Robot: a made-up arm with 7 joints. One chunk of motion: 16 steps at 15 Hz.
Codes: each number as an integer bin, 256 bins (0 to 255) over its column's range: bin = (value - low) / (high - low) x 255, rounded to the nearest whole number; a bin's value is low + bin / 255 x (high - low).
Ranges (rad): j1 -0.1..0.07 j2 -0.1..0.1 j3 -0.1..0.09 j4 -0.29..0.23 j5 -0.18..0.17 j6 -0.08..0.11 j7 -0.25..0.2
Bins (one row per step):
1: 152 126 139 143 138 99 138
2: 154 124 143 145 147 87 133
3: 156 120 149 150 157 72 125
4: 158 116 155 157 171 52 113
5: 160 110 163 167 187 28 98
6: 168 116 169 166 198 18 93
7: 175 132 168 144 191 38 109
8: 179 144 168 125 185 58 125
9: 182 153 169 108 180 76 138
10: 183 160 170 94 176 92 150
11: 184 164 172 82 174 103 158
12: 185 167 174 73 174 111 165
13: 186 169 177 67 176 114 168
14: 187 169 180 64 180 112 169
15: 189 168 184 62 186 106 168
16: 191 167 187 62 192 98 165
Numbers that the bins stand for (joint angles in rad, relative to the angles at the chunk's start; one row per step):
1: 0.0013 -0.0012 0.0036 0.0016 0.0094 -0.0062 -0.0065
2: 0.0027 -0.0027 0.0065 0.0057 0.0218 -0.0152 -0.0153
3: 0.0040 -0.0059 0.0110 0.0159 0.0355 -0.0264 -0.0294
4: 0.0053 -0.0090 0.0155 0.0302 0.0547 -0.0413 -0.0506
5: 0.0067 -0.0137 0.0215 0.0505 0.0767 -0.0591 -0.0771
6: 0.0120 -0.0090 0.0259 0.0485 0.0918 -0.0666 -0.0859
7: 0.0167 0.0035 0.0252 0.0036 0.0822 -0.0517 -0.0576
8: 0.0193 0.0129 0.0252 -0.0351 0.0739 -0.0368 -0.0294
9: 0.0213 0.0200 0.0259 -0.0698 0.0671 -0.0234 -0.0065
10: 0.0220 0.0255 0.0267 -0.0983 0.0616 -0.0115 0.0147
11: 0.0227 0.0286 0.0282 -0.1228 0.0588 -0.0033 0.0288
12: 0.0233 0.0310 0.0296 -0.1411 0.0588 0.0027 0.0412
13: 0.0240 0.0325 0.0319 -0.1534 0.0616 0.0049 0.0465
14: 0.0247 0.0325 0.0341 -0.1595 0.0671 0.0035 0.0482
15: 0.0260 0.0318 0.0371 -0.1636 0.0753 -0.0010 0.0465
16: 0.0273 0.0310 0.0393 -0.1636 0.0835 -0.0070 0.0412

